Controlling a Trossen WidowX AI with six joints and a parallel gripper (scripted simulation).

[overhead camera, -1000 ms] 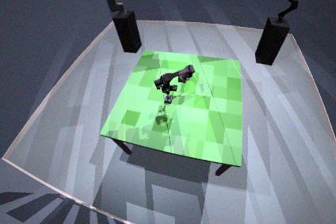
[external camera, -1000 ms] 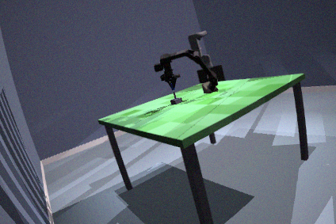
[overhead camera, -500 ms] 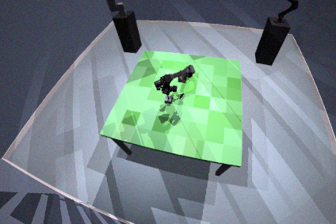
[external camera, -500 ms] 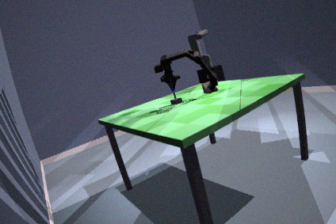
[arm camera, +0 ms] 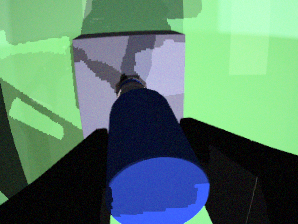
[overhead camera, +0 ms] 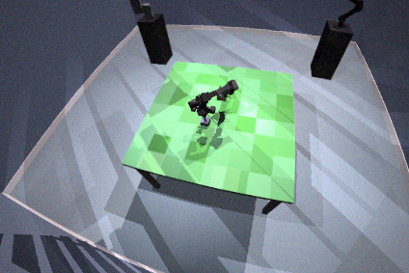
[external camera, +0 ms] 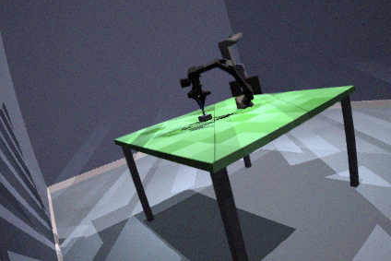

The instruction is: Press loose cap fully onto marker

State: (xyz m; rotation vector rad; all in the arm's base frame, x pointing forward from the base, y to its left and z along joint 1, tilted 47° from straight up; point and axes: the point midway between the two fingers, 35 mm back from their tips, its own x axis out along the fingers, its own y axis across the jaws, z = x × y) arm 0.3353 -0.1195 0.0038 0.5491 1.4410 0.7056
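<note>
The holder block is 80 mm below my gripper tip. Round my gripper tip: blue cap: 10 mm above.
</note>
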